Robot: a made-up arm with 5 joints. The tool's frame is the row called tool.
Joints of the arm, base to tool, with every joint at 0 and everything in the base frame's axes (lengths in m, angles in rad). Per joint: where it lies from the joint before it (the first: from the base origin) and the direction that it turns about. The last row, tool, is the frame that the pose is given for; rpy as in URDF.
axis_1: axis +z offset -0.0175 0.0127 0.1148
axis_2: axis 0 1 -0.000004 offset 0.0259 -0.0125 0.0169
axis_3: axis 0 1 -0.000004 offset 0.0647 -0.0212 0.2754
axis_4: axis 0 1 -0.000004 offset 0.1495 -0.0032 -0.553
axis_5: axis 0 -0.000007 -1 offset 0.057 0.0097 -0.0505
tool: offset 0.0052 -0.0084 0.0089 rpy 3.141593 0 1.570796
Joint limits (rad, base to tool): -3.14..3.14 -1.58..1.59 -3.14..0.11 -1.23..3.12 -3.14..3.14
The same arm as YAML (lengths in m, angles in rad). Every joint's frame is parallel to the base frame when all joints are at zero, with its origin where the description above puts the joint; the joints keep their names.
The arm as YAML. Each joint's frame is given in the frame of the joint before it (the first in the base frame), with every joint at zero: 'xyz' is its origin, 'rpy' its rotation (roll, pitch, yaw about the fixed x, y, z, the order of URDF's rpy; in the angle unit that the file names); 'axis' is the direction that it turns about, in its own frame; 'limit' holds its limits. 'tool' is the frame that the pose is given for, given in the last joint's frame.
units:
  length: m
  angle: rad
joints:
  - name: axis_1
    type: revolute
    origin:
      xyz: [-0.0175, 0.0127, 0.1148]
      rpy: [0.0, 0.0, 0.0]
    axis: "+z"
    limit:
      lower: -3.14
      upper: 3.14
  - name: axis_2
    type: revolute
    origin:
      xyz: [0.0259, -0.0125, 0.0169]
      rpy: [0.0, 0.0, 0.0]
    axis: "+y"
    limit:
      lower: -1.58
      upper: 1.59
  - name: axis_3
    type: revolute
    origin:
      xyz: [0.0647, -0.0212, 0.2754]
      rpy: [0.0, 0.0, 0.0]
    axis: "+y"
    limit:
      lower: -3.14
      upper: 0.11
  - name: axis_4
    type: revolute
    origin:
      xyz: [0.1495, -0.0032, -0.553]
      rpy: [0.0, 0.0, 0.0]
    axis: "+y"
    limit:
      lower: -1.23
      upper: 3.12
  - name: axis_5
    type: revolute
    origin:
      xyz: [0.057, 0.0097, -0.0505]
      rpy: [0.0, 0.0, 0.0]
    axis: "-z"
    limit:
      lower: -3.14
      upper: 3.14
tool:
  origin:
    xyz: [0.0052, -0.0084, 0.0089]
    rpy: [-3.1416, 0.0, 1.5708]

